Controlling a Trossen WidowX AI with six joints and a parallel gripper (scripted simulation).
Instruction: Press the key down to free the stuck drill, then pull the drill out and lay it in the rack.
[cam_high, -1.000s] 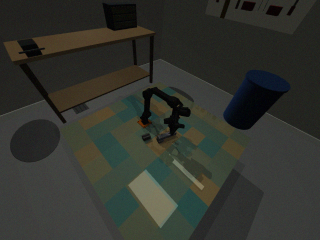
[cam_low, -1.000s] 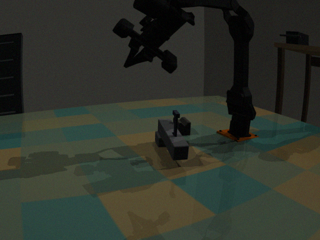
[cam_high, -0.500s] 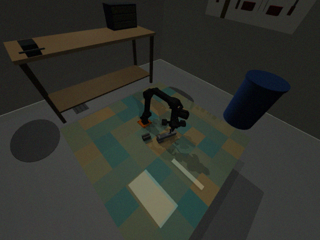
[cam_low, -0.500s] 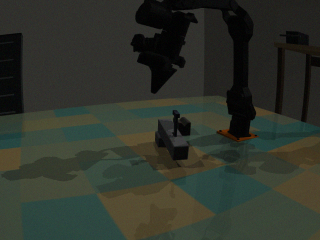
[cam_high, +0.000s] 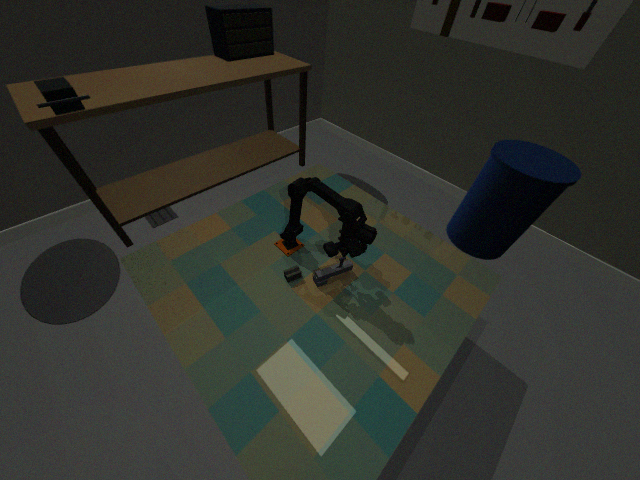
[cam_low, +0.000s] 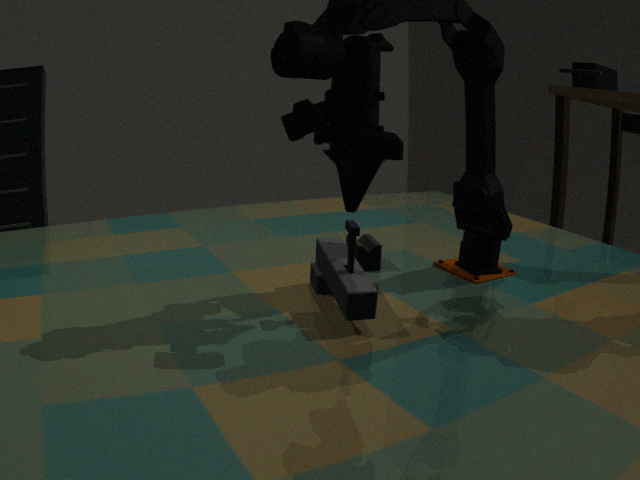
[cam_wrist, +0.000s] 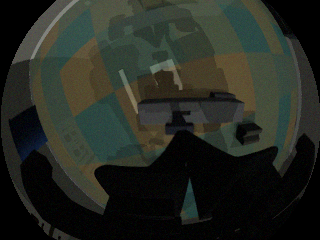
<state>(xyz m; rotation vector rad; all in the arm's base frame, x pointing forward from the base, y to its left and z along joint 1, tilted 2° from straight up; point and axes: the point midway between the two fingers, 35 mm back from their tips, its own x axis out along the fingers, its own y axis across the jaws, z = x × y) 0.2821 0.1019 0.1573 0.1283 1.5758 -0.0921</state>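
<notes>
My gripper tip is 50 mm above the short key. Round my gripper tip: dark rack 100 mm behind, 190 mm to the right, 110 mm below; drill 10 mm behind, 60 mm to the right, 90 mm below; long grey block 10 mm behind, 40 mm to the right, 100 mm below.
</notes>
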